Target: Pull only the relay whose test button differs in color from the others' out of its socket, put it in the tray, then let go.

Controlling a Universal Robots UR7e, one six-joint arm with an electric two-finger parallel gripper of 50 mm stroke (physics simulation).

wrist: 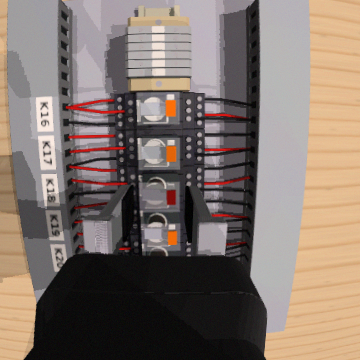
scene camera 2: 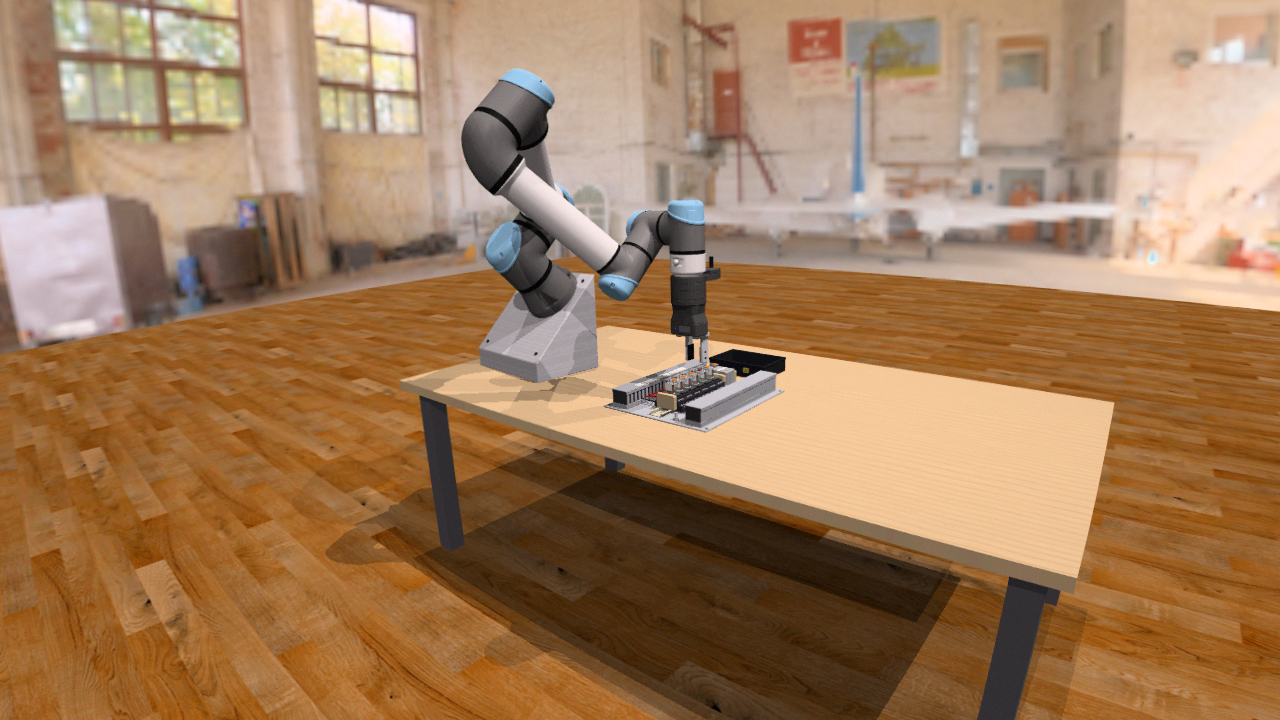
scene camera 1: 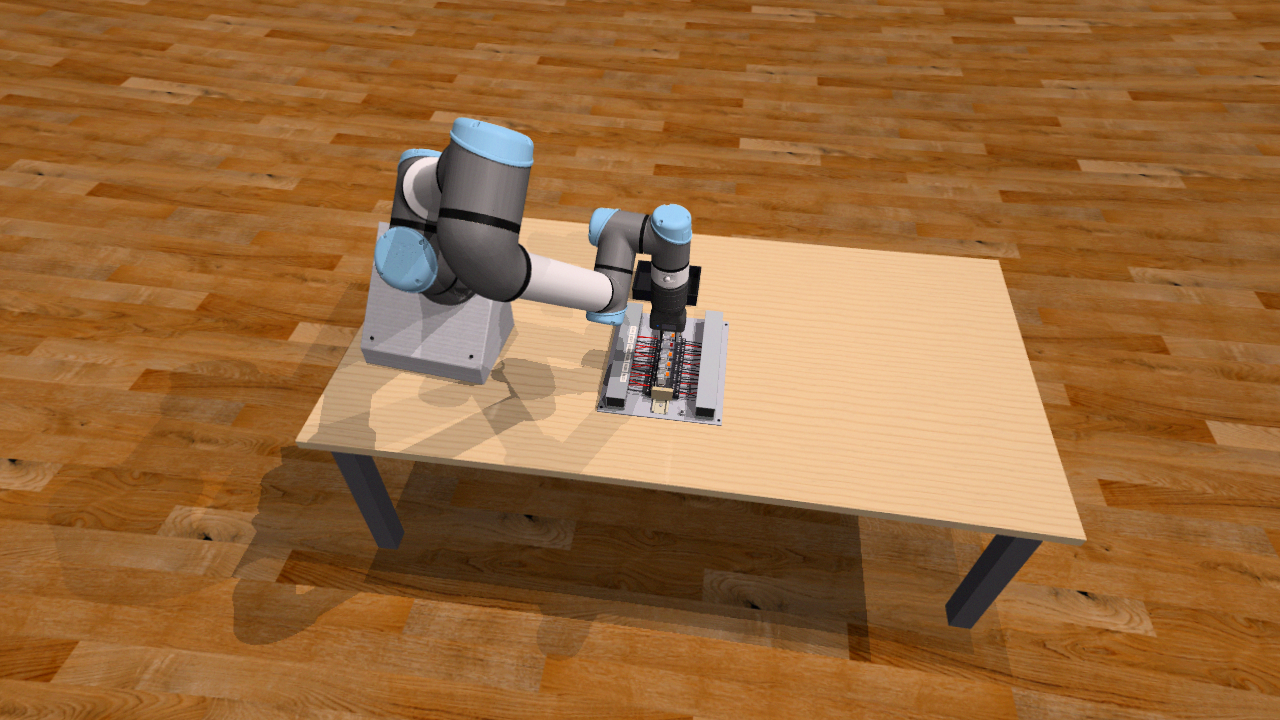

I see my gripper and a grey mounting panel.
My gripper shows as well in the wrist view and in scene camera 1.
